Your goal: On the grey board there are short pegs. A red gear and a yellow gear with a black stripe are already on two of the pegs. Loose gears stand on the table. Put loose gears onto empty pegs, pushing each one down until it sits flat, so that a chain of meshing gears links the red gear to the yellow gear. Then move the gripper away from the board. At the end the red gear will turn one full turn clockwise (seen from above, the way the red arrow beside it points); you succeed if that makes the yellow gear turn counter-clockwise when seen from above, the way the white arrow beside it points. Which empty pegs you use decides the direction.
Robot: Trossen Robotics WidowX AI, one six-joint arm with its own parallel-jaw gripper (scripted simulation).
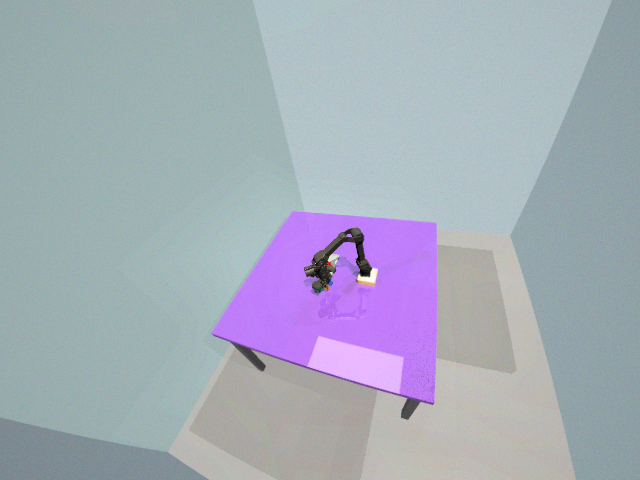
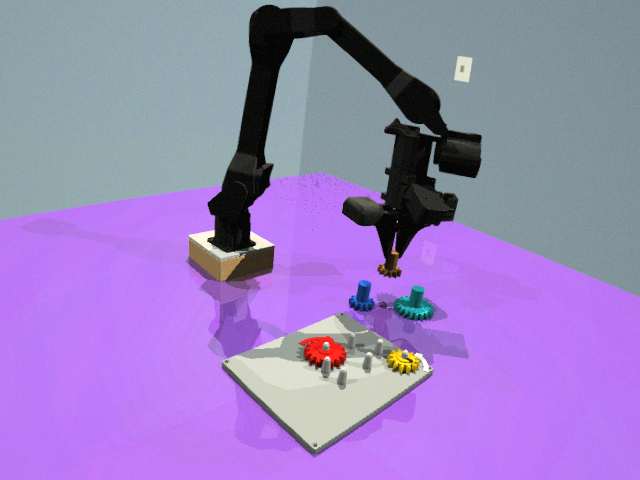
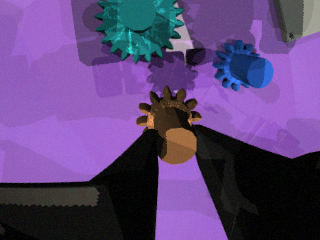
Labels:
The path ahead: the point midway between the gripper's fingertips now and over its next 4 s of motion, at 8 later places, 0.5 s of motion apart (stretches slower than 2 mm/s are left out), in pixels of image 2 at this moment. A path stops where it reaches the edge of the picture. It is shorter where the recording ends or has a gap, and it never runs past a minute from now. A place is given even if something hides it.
My gripper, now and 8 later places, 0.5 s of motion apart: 392,258; 396,237; 398,216; 397,199; 397,208; 396,223; 392,240; 385,259; 374,276

